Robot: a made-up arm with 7 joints. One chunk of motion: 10 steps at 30 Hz.
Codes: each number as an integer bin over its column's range. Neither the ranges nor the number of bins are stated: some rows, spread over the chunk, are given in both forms.
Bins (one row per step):
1: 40 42 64 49 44 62 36
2: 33 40 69 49 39 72 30
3: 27 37 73 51 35 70 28
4: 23 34 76 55 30 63 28
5: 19 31 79 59 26 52 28
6: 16 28 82 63 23 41 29
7: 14 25 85 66 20 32 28
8: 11 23 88 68 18 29 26
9: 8 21 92 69 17 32 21
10: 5 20 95 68 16 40 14
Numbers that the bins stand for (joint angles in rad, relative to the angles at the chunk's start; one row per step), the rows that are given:
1: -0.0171 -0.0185 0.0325 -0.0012 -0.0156 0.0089 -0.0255
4: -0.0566 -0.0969 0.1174 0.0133 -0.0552 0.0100 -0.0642
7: -0.0775 -0.1851 0.1810 0.0400 -0.0834 -0.0244 -0.0642
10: -0.0984 -0.2340 0.2517 0.0448 -0.0947 -0.0156 -0.1321
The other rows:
2: -0.0333 -0.0381 0.0679 -0.0012 -0.0297 0.0200 -0.0545
3: -0.0473 -0.0675 0.0962 0.0036 -0.0410 0.0178 -0.0642
5: -0.0659 -0.1263 0.1386 0.0230 -0.0665 -0.0022 -0.0642
6: -0.0728 -0.1557 0.1598 0.0327 -0.0749 -0.0144 -0.0594
8: -0.0844 -0.2046 0.2022 0.0448 -0.0891 -0.0278 -0.0739
9: -0.0914 -0.2242 0.2305 0.0473 -0.0919 -0.0244 -0.0982

